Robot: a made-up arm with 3 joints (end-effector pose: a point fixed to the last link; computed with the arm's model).
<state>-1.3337 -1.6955 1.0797</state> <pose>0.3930 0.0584 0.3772 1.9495 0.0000 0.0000</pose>
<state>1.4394 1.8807 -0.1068</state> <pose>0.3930 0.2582 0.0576 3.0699 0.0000 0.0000</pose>
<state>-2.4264 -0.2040 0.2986</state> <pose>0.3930 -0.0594 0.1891 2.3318 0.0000 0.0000</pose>
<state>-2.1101 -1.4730 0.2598</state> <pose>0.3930 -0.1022 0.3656 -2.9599 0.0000 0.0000</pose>
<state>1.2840 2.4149 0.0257</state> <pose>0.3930 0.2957 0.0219 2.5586 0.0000 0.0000</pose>
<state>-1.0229 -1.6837 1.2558</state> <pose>0.3930 0.1185 0.3441 1.4508 0.0000 0.0000</pose>
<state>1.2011 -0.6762 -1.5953</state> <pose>0.3930 0.0561 -0.0226 1.0704 0.0000 0.0000</pose>
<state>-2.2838 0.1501 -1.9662</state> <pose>0.3930 -0.0901 0.2138 -2.1833 0.0000 0.0000</pose>
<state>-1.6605 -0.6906 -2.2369</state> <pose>0.3930 -0.0296 0.3359 -1.6952 0.0000 0.0000</pose>
